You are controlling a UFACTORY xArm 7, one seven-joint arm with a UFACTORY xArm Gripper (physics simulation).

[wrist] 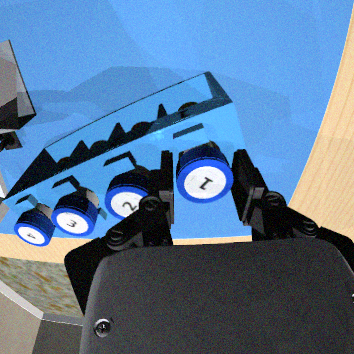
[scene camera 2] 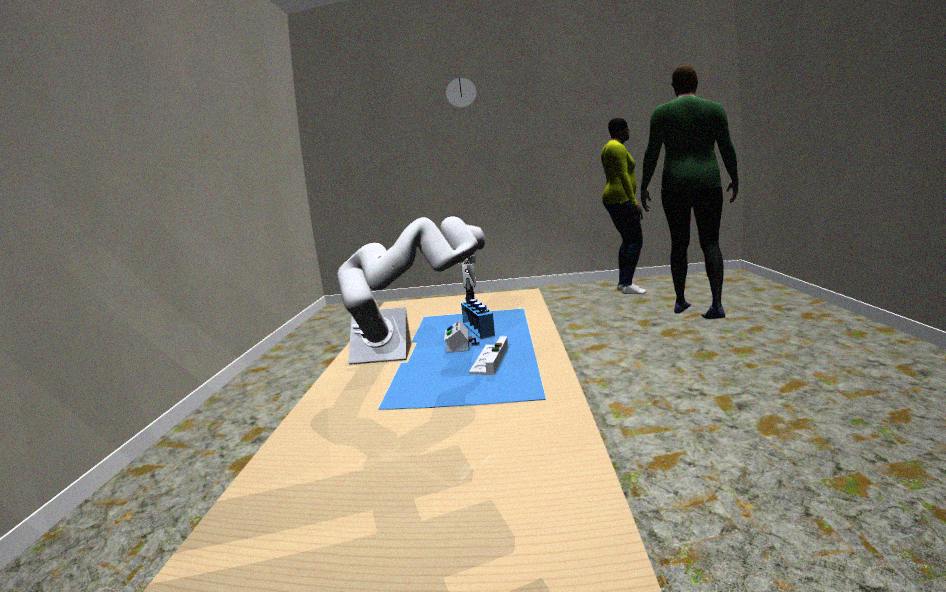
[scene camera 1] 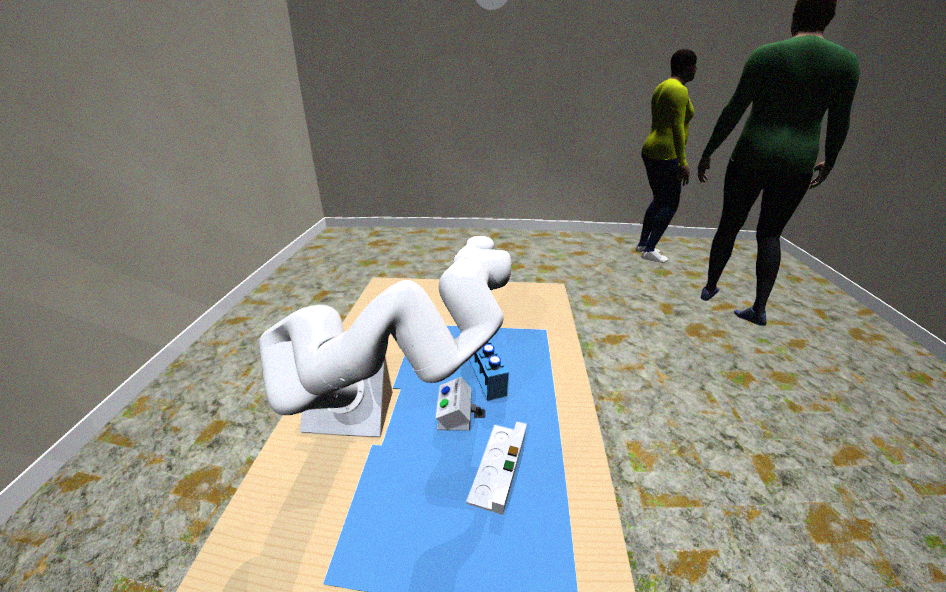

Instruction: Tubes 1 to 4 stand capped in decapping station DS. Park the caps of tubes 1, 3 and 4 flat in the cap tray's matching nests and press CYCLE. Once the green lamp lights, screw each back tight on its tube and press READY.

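Places are measured from the arm's base along level axes (x back, y right, z up), in metres.
Pixels of known places: gripper, fingertip midpoint: (wrist: 201, 166); arm's base, link origin: (scene camera 2: 377, 332) (scene camera 1: 342, 389).
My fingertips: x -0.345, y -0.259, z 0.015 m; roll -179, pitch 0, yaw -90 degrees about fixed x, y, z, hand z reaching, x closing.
Ahead of a thing's pixels: the offset from my fingertips to its top centre. "spot": to the spot under its first point. Level surfaces: height alone.
The blue decapping station DS @(dx -0.024, dy +0.074, dz +0.003 m) (scene camera 1: 494, 383) (scene camera 2: 479, 320) (wrist: 225, 135) stands on the blue mat @(dz -0.100 m) (scene camera 1: 424, 517), with all its tubes capped. In the wrist view the blue-rimmed white caps read 1 @(dx +0.005, dy +0.001, dz +0.023 m) (wrist: 204, 182), 2 (wrist: 123, 205), 3 (wrist: 72, 221) and 4 @(dx -0.053, dy +0.146, dz +0.022 m) (wrist: 31, 234). My gripper (wrist: 201, 166) (scene camera 2: 468, 287) is open, lowered over the station, with one finger on each side of cap 1 and a small gap to it. The white cap tray @(dx -0.073, dy +0.394, dz -0.046 m) (scene camera 1: 499, 504) (scene camera 2: 487, 361) lies in front of the station, its nests empty.
A grey button box @(dx +0.049, dy +0.238, dz -0.016 m) (scene camera 1: 453, 411) (scene camera 2: 457, 340) (wrist: 10, 91) with a blue and a green button stands beside the station. The tray carries an amber square @(spot: dx -0.106, dy +0.383, dz -0.046 m) (scene camera 1: 513, 450) and a green square @(spot: dx -0.095, dy +0.422, dz -0.046 m) (scene camera 1: 508, 465). Two people, one in yellow (scene camera 1: 669, 153) (scene camera 2: 621, 194) and one in green (scene camera 1: 743, 176) (scene camera 2: 690, 176), stand at the far right.
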